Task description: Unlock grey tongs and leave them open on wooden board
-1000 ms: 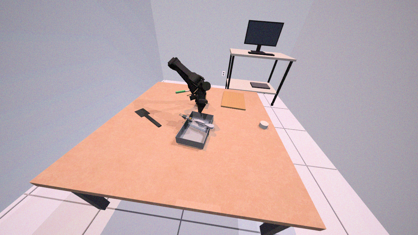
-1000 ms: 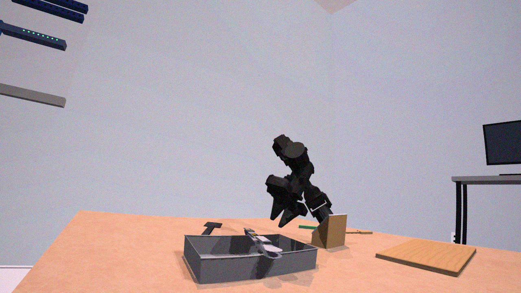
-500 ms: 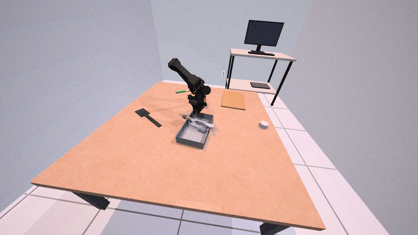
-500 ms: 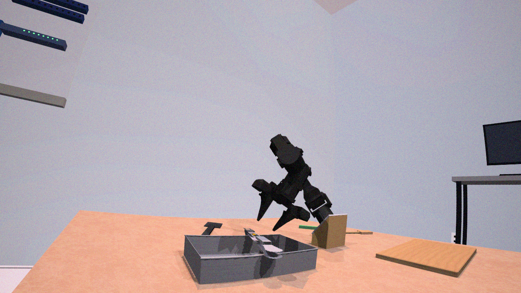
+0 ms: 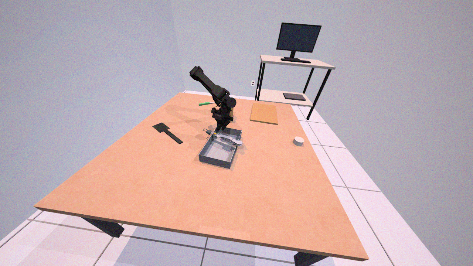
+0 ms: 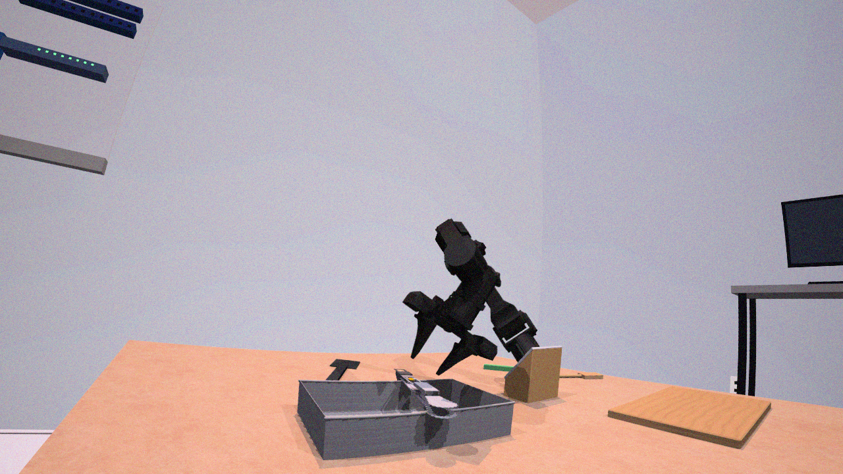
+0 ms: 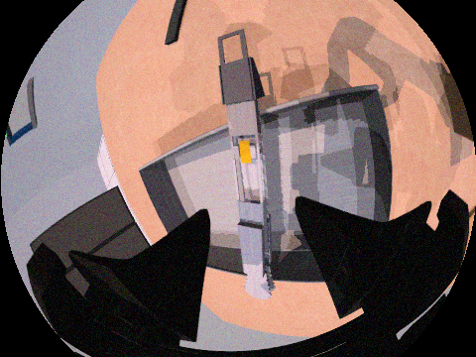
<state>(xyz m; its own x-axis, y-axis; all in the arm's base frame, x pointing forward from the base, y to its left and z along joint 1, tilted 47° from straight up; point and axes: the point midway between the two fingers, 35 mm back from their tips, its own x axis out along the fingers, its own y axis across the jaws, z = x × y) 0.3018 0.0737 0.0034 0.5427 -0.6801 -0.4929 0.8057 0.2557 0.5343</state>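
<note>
The yellow lock mark is 1 cm ahead of my gripper tip, 3 cm to the right of it and 3 cm below it. Also, from my gripper tip: small white cylinder 15 cm behind, 54 cm to the left, 8 cm below; then roasting tin 5 cm ahead, 4 cm to the left, 7 cm below; then black spatula 2 cm ahead, 40 cm to the right, 9 cm below.
</note>
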